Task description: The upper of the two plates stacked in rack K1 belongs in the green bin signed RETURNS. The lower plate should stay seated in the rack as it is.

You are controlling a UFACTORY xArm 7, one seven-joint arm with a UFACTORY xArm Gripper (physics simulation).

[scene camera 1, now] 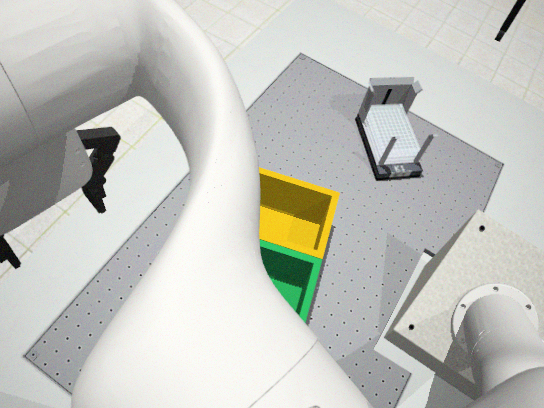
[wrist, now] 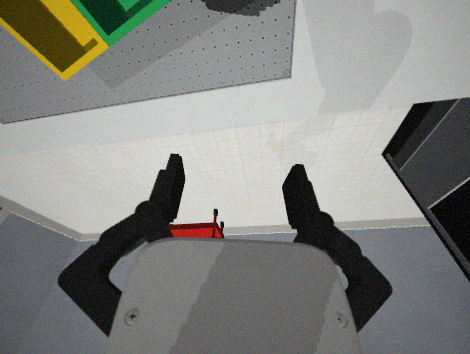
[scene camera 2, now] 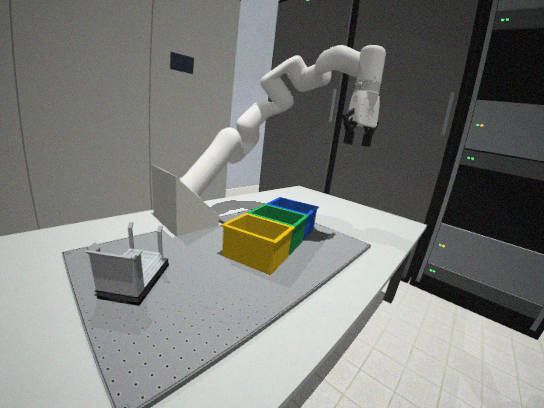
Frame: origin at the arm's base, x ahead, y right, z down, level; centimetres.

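Where they show: gripper, fingertip midpoint: (scene camera 1: 54,228) (wrist: 236,170) (scene camera 2: 357,145); arm's base, origin of the base link: (scene camera 1: 494,322) (scene camera 2: 187,191).
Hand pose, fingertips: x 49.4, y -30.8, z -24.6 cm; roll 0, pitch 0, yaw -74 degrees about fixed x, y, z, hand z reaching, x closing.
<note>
Things, the pixels of their top centre, and the offset from my fingertips. "pt": a spot on its surface instead.
- Rack K1, middle of its top: (scene camera 1: 405,107) (scene camera 2: 130,235) dx -20.2, dy +60.8, dz +23.2 cm
- pale gridded plate, middle of its top: (scene camera 1: 392,127) (scene camera 2: 132,263) dx -19.8, dy +61.3, dz +30.0 cm
- blue bin, surface spot: (scene camera 2: 310,222) pt dx -10.7, dy +2.7, dz +29.8 cm
Rack K1 (scene camera 1: 398,171) (scene camera 2: 117,272) stands on the perforated board, with a tall grey panel at one end and two posts at the other. A pale gridded plate (scene camera 1: 392,127) (scene camera 2: 149,259) lies flat inside it; the edges of two separate plates cannot be told apart. The green bin (scene camera 1: 313,285) (scene camera 2: 298,236) (wrist: 128,29) stands between the yellow and blue bins; its sign cannot be read. My gripper (scene camera 1: 60,237) (scene camera 2: 357,144) (wrist: 236,170) is open and empty, high up and well away from the rack, beyond the bins. The arm hides part of the green bin in scene camera 1.
The yellow bin (scene camera 1: 331,215) (scene camera 2: 255,250) (wrist: 82,61) adjoins the green bin on the rack's side. The blue bin (scene camera 2: 310,222) adjoins its other side. The arm's base block (scene camera 1: 450,280) (scene camera 2: 170,200) stands at the board's edge. Tall dark cabinets (scene camera 2: 410,90) stand behind the gripper.
</note>
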